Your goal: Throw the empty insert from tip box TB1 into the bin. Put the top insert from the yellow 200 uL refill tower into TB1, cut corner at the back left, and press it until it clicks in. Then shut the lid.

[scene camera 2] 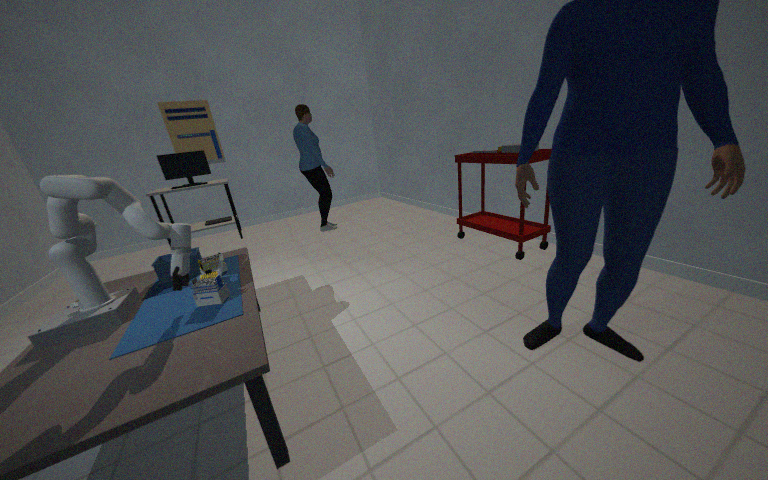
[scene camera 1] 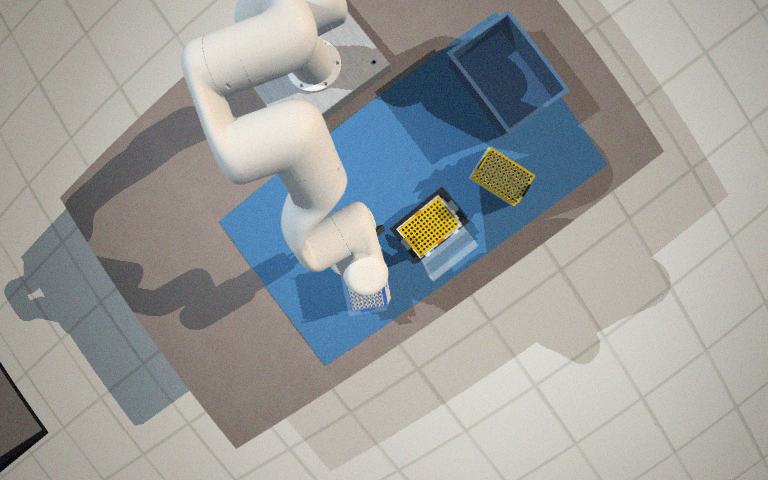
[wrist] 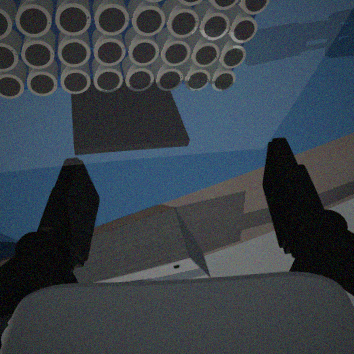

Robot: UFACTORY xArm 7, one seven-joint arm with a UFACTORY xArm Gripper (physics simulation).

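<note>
TB1 stands in a dark holder near the middle of the blue mat in scene camera 1, a yellow insert with dark holes in its top. Its clear lid is open towards the front table edge. The yellow refill tower stands to its right, turned at an angle, with a pale tip pattern in its yellow top insert. The bin is the open blue box at the upper right. My gripper is open and empty above the mat, left of TB1; the arm mostly hides it in scene camera 1.
A blue-and-white tip rack stands beside the gripper, partly under the wrist in scene camera 1. Its open tips fill the upper left of the wrist view. A person in dark blue stands beyond the table, near a red cart.
</note>
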